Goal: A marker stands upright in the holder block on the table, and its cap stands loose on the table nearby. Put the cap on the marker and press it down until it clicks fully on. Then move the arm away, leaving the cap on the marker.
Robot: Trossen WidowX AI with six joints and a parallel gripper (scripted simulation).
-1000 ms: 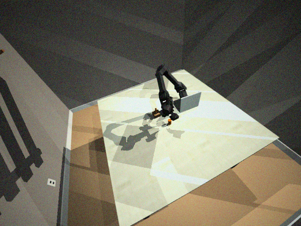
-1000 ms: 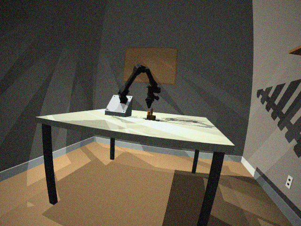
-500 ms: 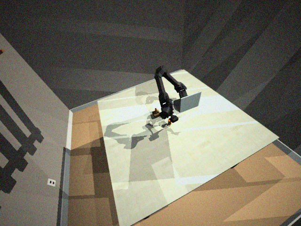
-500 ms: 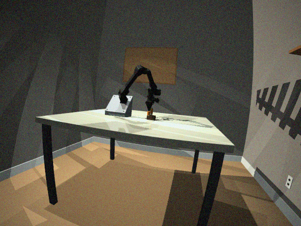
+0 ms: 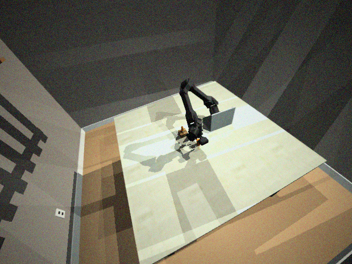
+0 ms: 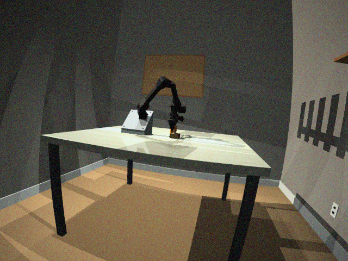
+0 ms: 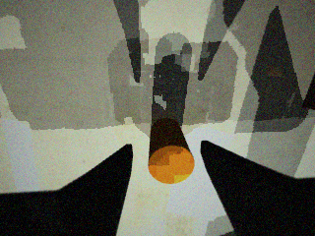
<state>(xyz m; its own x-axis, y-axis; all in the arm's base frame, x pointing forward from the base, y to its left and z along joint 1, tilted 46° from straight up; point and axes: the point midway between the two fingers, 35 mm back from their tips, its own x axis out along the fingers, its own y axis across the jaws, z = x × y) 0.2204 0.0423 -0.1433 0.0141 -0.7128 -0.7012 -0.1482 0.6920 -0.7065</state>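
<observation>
Right now the orange cap is 1 cm below my gripper tip. Round my gripper tip: holder block (7 cm ahead, 16 cm to the right, 2 cm below).
</observation>
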